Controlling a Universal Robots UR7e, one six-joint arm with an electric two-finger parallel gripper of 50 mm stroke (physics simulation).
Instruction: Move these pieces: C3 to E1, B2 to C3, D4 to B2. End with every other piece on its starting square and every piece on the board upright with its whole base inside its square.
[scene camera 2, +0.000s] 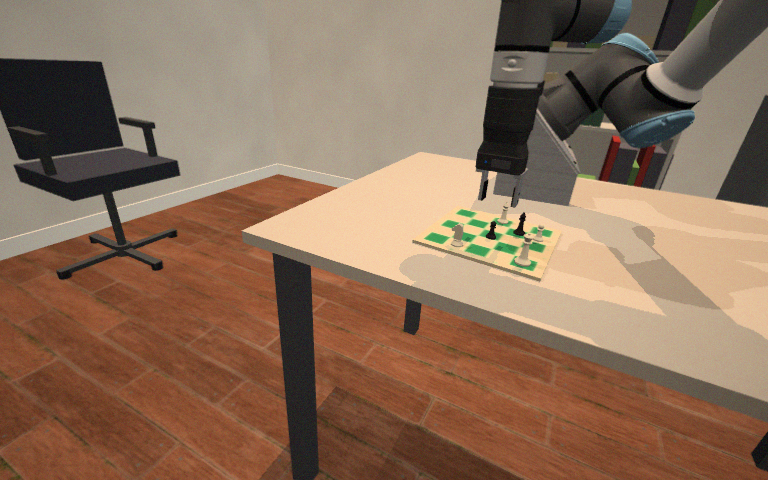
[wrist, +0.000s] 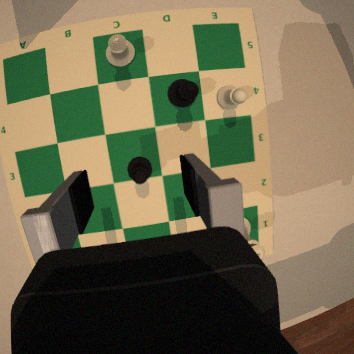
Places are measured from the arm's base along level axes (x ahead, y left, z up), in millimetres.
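Pixels of known places: gripper, between the fingertips: (scene camera 2: 497, 202) (wrist: 135, 181); arm's base, origin of its link: (scene camera 2: 545, 117).
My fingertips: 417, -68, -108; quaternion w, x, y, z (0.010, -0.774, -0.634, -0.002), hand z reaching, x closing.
For each thing: its top centre in the pictures, then the offset to it from my fingertips, as dx, dy, dz. Level surfaces: height alone.
- small black piece, centre of its top: (wrist: 139, 177) (scene camera 2: 493, 221) +7, +0, -35
- taller black piece, centre of its top: (wrist: 191, 88) (scene camera 2: 524, 212) -37, +49, -23
- tall white piece, centre of its top: (wrist: 258, 257) (scene camera 2: 529, 233) +84, +57, -14
- board, centre of its top: (wrist: 133, 154) (scene camera 2: 491, 234) -5, +0, -66
- white pawn, centre of its top: (wrist: 241, 95) (scene camera 2: 542, 223) -23, +83, -35
- white knight, centre of its top: (scene camera 2: 459, 223) +65, -54, -27
- table, height of its surface: dz -73
The small black piece (scene camera 2: 492, 230) (wrist: 140, 169) stands upright on C3, near that square's row 2 side. The taller black piece (scene camera 2: 520, 225) (wrist: 183, 93) stands on D4. A tall white piece (scene camera 2: 525, 253) stands on E1; part of it shows in the wrist view (wrist: 256, 248) beside the finger. B2 shows bare green with a shadow, partly hidden by a finger. My gripper (scene camera 2: 498, 202) (wrist: 135, 181) is open and empty above the board (scene camera 2: 476, 258) (wrist: 262, 180), with its fingers apart on either side of the C3 piece and higher than it.
A white piece (scene camera 2: 504, 214) (wrist: 120, 51) stands on C5 and a white pawn (scene camera 2: 539, 233) (wrist: 230, 97) on E4. A white knight (scene camera 2: 457, 235) stands on B1, hidden in the wrist view. The board lies on the table (scene camera 2: 351, 226). A chair (scene camera 2: 96, 164) stands at the left.
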